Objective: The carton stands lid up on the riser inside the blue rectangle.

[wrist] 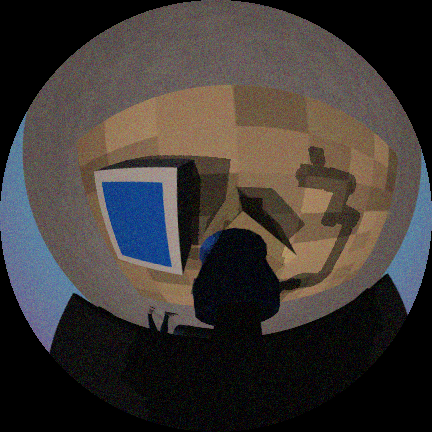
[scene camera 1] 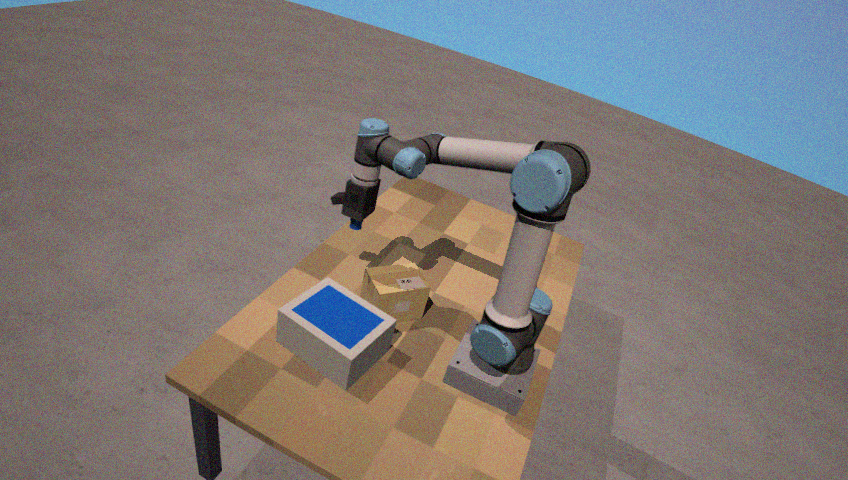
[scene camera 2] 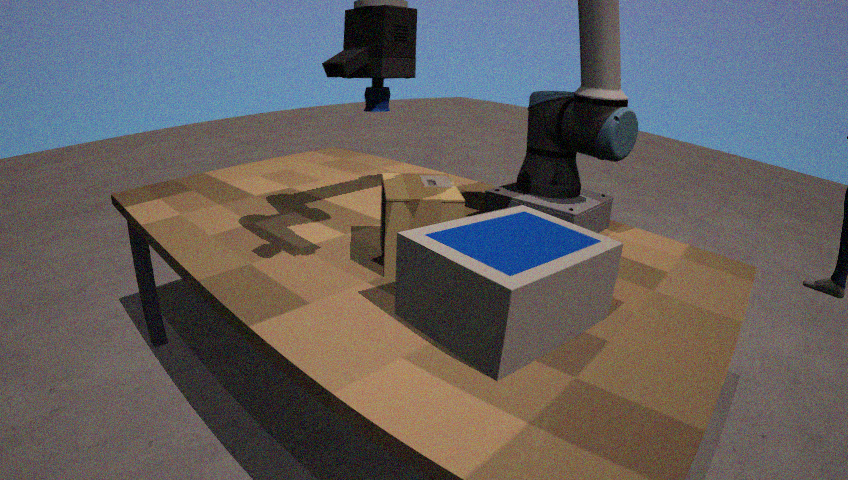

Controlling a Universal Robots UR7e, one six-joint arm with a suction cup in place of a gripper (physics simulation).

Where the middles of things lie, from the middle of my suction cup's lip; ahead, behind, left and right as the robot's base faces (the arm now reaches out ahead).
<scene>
Right now my suction cup is 150 mm past the brown cardboard carton (scene camera 2: 409, 200), 40 mm to the left of it and 220 mm above it.
</scene>
